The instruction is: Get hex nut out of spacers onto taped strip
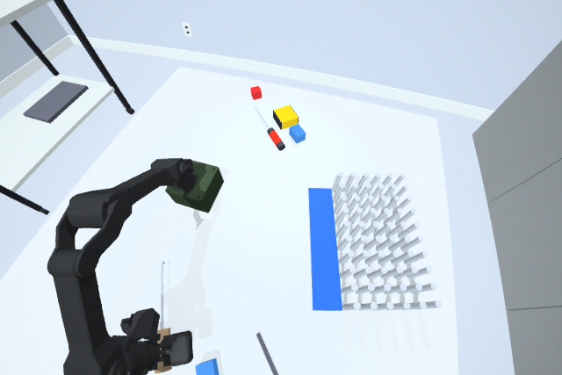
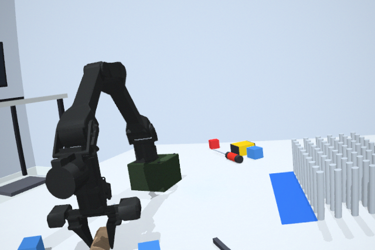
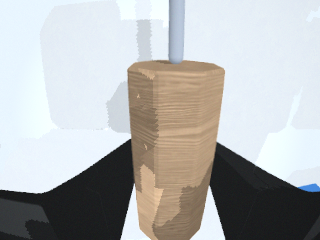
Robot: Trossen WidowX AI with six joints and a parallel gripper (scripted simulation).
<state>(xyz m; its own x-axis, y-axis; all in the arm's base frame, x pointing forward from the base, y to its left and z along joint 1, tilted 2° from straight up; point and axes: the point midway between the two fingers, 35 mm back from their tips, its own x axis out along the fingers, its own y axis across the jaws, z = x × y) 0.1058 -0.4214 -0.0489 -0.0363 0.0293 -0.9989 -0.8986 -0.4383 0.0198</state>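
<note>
Right now my gripper tip is 50 mm past the wooden-handled tool, 90 mm to the right of it and 10 mm below it. The rest, counted from my gripper tip: hex nut (500 mm ahead, 430 mm to the left, 10 mm below); then blue taped strip (340 mm ahead, 360 mm to the left, 10 mm below); then yellow block (120 mm ahead, 830 mm to the left, 10 mm above).
</note>
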